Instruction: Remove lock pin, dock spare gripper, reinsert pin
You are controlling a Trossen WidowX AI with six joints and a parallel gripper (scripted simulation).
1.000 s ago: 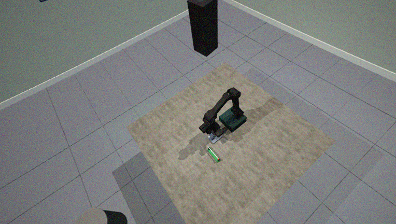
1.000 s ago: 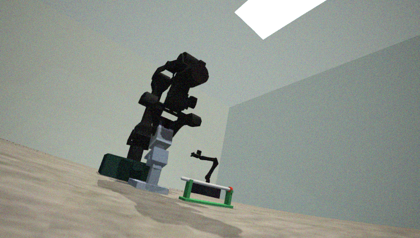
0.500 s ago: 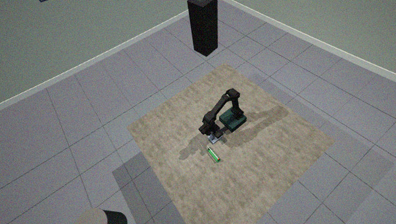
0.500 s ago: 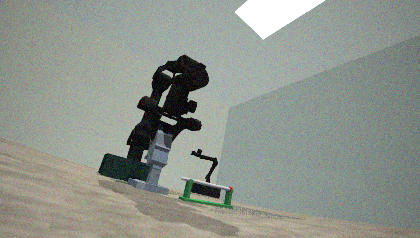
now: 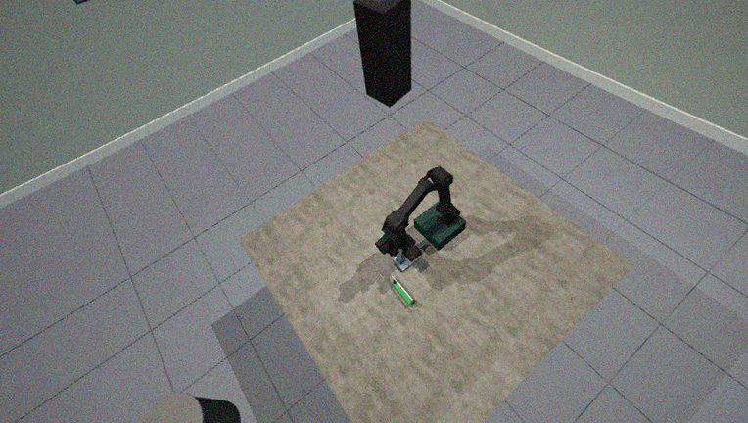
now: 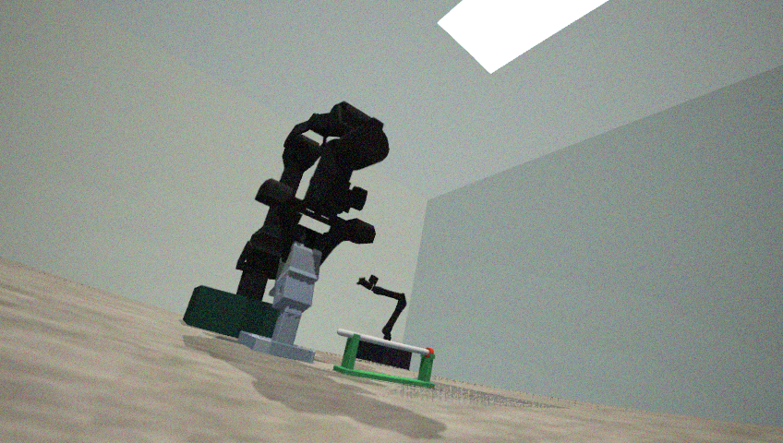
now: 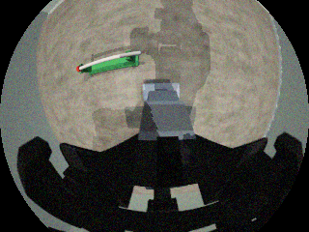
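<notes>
The spare gripper is right at my gripper tip. The rest, counted from my gripper tip: socket 70 mm below; then rack 130 mm ahead, 100 mm to the left, 100 mm below.
</notes>
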